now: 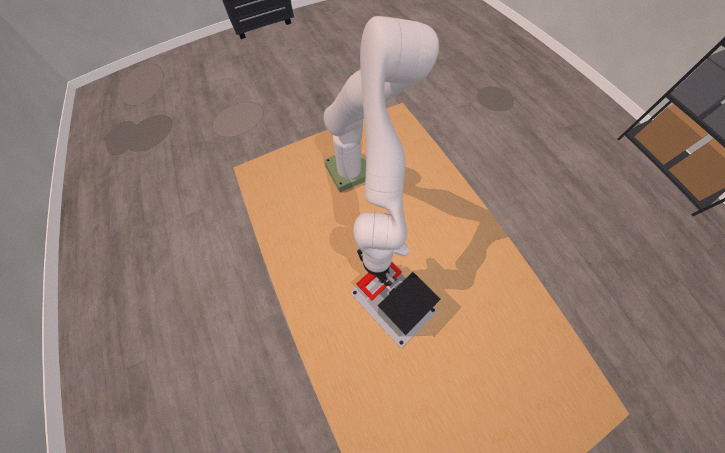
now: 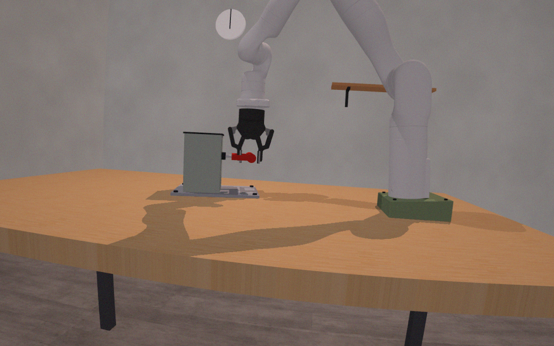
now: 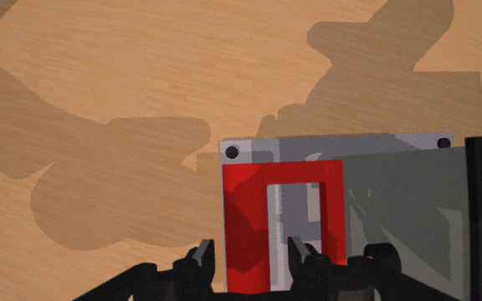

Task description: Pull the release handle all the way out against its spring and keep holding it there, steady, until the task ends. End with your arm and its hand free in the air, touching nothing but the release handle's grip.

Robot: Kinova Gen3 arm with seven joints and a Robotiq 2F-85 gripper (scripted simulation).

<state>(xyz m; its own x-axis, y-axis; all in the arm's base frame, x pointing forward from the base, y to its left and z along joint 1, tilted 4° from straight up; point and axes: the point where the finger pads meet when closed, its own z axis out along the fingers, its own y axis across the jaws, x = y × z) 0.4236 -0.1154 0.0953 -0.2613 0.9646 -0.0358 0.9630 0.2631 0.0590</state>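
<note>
My gripper is now 5 cm short of the red release handle and 1 cm to the right of it. The rest, counted from my hand: baseplate: 9 cm ahead, 2 cm to the left, 10 cm below.
</note>
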